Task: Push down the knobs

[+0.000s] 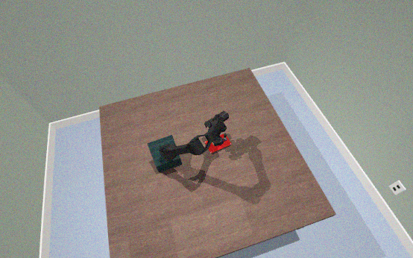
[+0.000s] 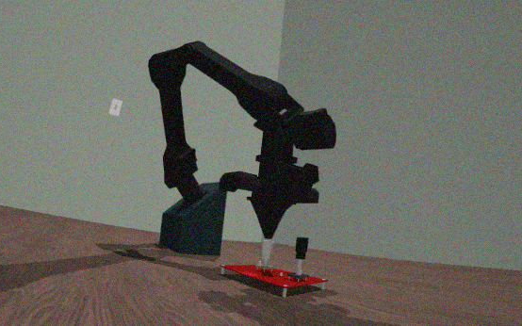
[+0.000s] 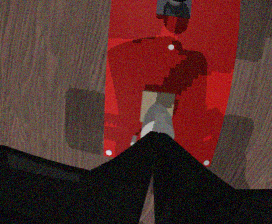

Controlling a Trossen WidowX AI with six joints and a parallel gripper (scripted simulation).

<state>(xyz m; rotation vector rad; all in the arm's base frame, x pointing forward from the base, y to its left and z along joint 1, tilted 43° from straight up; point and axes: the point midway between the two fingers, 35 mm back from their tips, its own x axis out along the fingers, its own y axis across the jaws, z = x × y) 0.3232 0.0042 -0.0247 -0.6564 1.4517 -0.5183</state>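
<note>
Now: the white knob 20 mm below my gripper tip. Also, from my gripper tip: black knob (80 mm ahead, 10 mm to the left, 10 mm below).
</note>
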